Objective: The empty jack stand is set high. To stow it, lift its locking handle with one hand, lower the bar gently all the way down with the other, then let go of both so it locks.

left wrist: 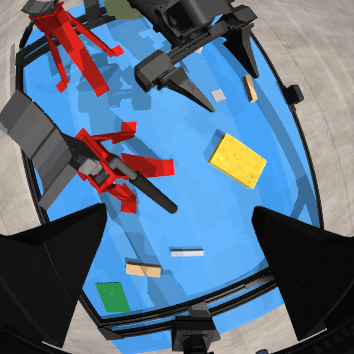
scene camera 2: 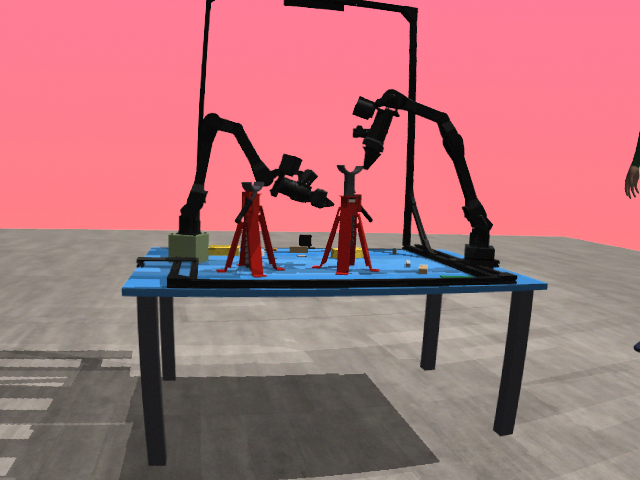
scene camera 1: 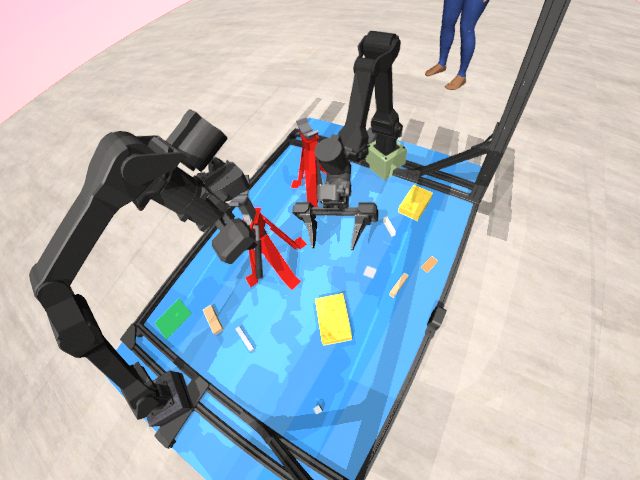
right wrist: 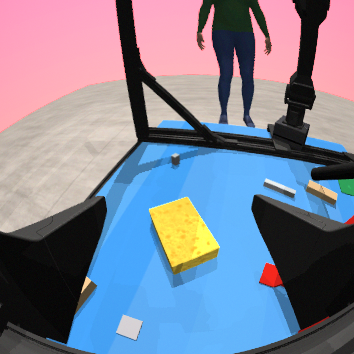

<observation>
My left gripper [scene camera 1: 243, 231] is open, holding nothing. My right gripper [scene camera 1: 332, 249] is open, holding nothing. The table carries a green block [scene camera 1: 176, 315].
The green block is seen too in the left wrist view [left wrist: 112, 296]. My left gripper also shows in the left wrist view [left wrist: 181, 213] and in scene camera 2 [scene camera 2: 365, 169]. My right gripper shows as well in the left wrist view [left wrist: 236, 93], in scene camera 2 [scene camera 2: 327, 203] and in the right wrist view [right wrist: 180, 203].
</observation>
